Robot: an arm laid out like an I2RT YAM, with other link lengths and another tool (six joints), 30 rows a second.
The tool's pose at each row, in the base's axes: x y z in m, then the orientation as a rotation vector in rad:
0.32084, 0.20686, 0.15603, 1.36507, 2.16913, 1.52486
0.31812, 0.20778, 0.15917, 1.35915, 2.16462, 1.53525
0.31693, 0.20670, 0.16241, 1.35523, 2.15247, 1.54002
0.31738, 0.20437, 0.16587, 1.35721, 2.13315, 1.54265
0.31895, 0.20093, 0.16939, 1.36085, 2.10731, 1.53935
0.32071, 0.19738, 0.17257, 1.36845, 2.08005, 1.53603
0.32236, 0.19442, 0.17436, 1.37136, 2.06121, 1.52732
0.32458, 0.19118, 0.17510, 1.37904, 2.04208, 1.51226
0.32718, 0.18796, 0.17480, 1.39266, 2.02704, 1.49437
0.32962, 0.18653, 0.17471, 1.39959, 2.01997, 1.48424
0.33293, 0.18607, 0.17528, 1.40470, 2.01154, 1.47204
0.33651, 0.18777, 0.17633, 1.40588, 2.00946, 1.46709
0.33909, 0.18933, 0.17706, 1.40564, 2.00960, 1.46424
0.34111, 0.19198, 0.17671, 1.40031, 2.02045, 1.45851
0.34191, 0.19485, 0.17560, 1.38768, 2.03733, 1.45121
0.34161, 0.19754, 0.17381, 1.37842, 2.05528, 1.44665
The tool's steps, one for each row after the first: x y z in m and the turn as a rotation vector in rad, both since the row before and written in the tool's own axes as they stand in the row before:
0.00333, 0.00103, -0.00243, -0.00717, 0.00450, -0.00126
0.00102, 0.00189, -0.00291, -0.01021, -0.00344, -0.00191
-0.00078, 0.00297, -0.00286, -0.01289, -0.00895, 0.00130
-0.00225, 0.00363, -0.00290, -0.01525, -0.01645, 0.00044
-0.00260, 0.00350, -0.00261, -0.01514, -0.01735, 0.00337
-0.00258, 0.00233, -0.00161, -0.00948, -0.01611, -0.00132
-0.00347, 0.00176, -0.00090, -0.00668, -0.02071, 0.00006
-0.00400, 0.00109, -0.00010, -0.00140, -0.02064, 0.00354
-0.00241, 0.00121, 0.00084, -0.00002, -0.01085, 0.00152
-0.00184, 0.00225, 0.00174, -0.00092, -0.01288, -0.00041
-0.00004, 0.00281, 0.00298, 0.00025, -0.00446, -0.00080
0.00025, 0.00201, 0.00235, 0.00074, -0.00180, -0.00113
0.00110, 0.00081, 0.00306, 0.00699, 0.00234, -0.00582
0.00164, -0.00045, 0.00269, 0.00914, 0.00496, -0.01153
0.00184, -0.00158, 0.00216, 0.01021, 0.00733, -0.00814

